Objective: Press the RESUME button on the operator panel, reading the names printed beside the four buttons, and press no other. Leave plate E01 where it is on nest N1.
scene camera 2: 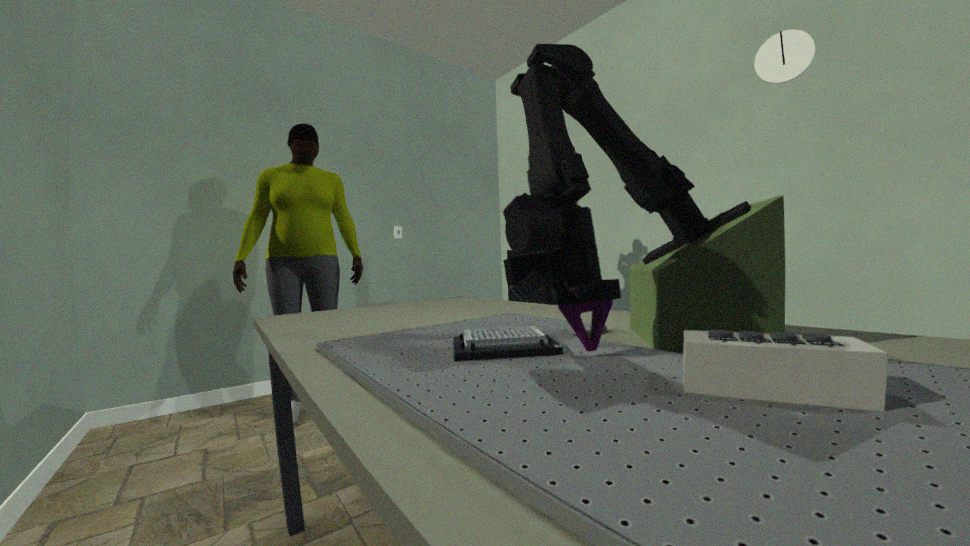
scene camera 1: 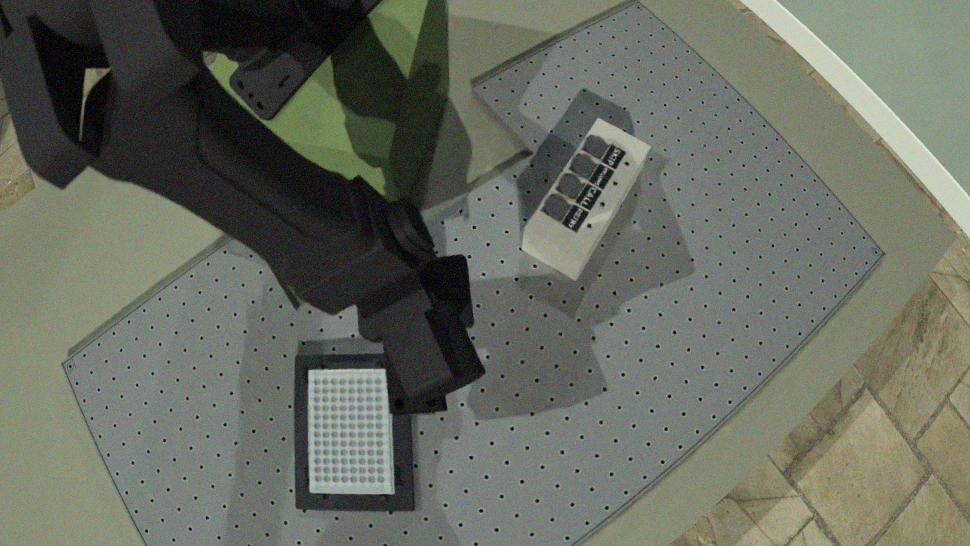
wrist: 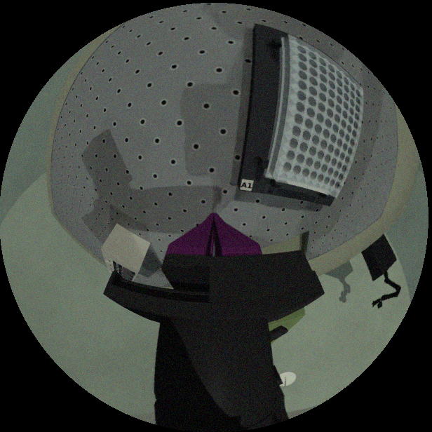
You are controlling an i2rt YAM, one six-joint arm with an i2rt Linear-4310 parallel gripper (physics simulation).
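Places are measured from the arm's base along level axes (x ahead, y left, z up), in centimetres.
Pixels of known places: gripper, fingertip midpoint: (scene camera 2: 591, 350); arm's base, link origin: (scene camera 2: 694, 236) (scene camera 1: 311, 31).
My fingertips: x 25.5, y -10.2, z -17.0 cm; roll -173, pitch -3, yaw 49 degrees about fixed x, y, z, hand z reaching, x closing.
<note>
For each thing: its top centre in the pictures, then the offset to it from my fingertips. "spot": a spot on its surface instead. Level surfaces: height alone.
- operator panel, top centre: (scene camera 1: 591, 182) (scene camera 2: 770, 337) dz +4.8, dx +3.6, dy +21.4 cm
- label SKIP, top centre: (scene camera 1: 613, 156) (scene camera 2: 824, 343) dz +4.5, dx +3.3, dy +25.9 cm
- CALL, top centre: (scene camera 1: 588, 196) (scene camera 2: 755, 340) dz +4.5, dx +4.3, dy +20.0 cm
- small second label, surface spot: (scene camera 1: 601, 177) spot: dz +4.5, dx +3.9, dy +22.8 cm
- lowest label, surface spot: (scene camera 1: 575, 218) spot: dz +4.5, dx +4.9, dy +17.0 cm
- white plate E01, top centre: (scene camera 1: 347, 430) (scene camera 2: 503, 332) dz +1.8, dx +2.9, dy -14.0 cm
- dark nest N1, top centre: (scene camera 1: 348, 430) (scene camera 2: 503, 335) dz +1.4, dx +2.9, dy -14.0 cm
- grey perforated board, surface height: dz -0.9 cm
The operator panel (scene camera 1: 556, 247) (scene camera 2: 784, 373) (wrist: 126, 247) is a pale box with four dark round buttons in a row. Beside them, the label SKIP (scene camera 1: 613, 156) is at the upper end and CALL (scene camera 1: 591, 197) is third down. The small second label (scene camera 1: 601, 177) and the lowest label (scene camera 1: 575, 218) are too blurred to read surely. The white plate E01 (scene camera 1: 349, 430) (scene camera 2: 505, 333) (wrist: 322, 117) sits in the dark nest N1 (scene camera 1: 301, 434) (scene camera 2: 509, 353) (wrist: 261, 100). My gripper (scene camera 2: 591, 348) (wrist: 213, 217) is shut and empty, low over the board between nest and panel. In scene camera 1 the arm hides its fingertips.
The grey perforated board (scene camera 1: 678, 325) (scene camera 2: 515, 434) (wrist: 150, 105) lies on the table (scene camera 1: 128, 278) (scene camera 2: 359, 461). A green sloped block (scene camera 1: 312, 142) (scene camera 2: 719, 291) carries the arm's base. A person (scene camera 2: 302, 210) in a yellow top stands beyond the table.
</note>
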